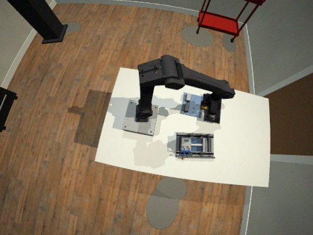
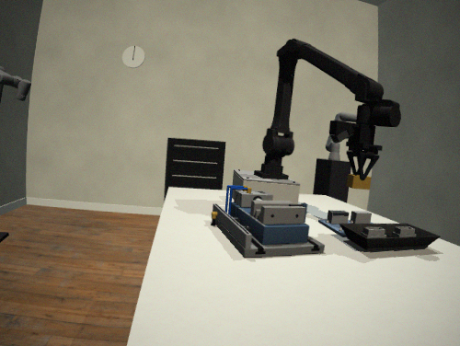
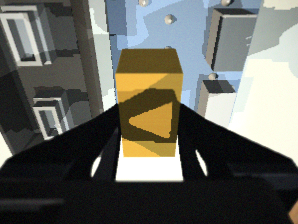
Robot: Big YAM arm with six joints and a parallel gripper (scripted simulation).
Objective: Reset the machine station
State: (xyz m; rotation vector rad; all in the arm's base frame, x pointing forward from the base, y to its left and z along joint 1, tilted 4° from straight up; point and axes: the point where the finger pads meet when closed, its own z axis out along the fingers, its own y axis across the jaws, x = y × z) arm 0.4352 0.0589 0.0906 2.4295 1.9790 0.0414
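Now: the infeed plate 40 mm behind my hand, 50 mm to the left of it and 160 mm below it. From my hand the other things lie so: yellow brass blank 20 mm below; dark rod 40 mm ahead, 240 mm to the right, 80 mm below; gray blank 90 mm behind, 20 mm to the left, 140 mm below.
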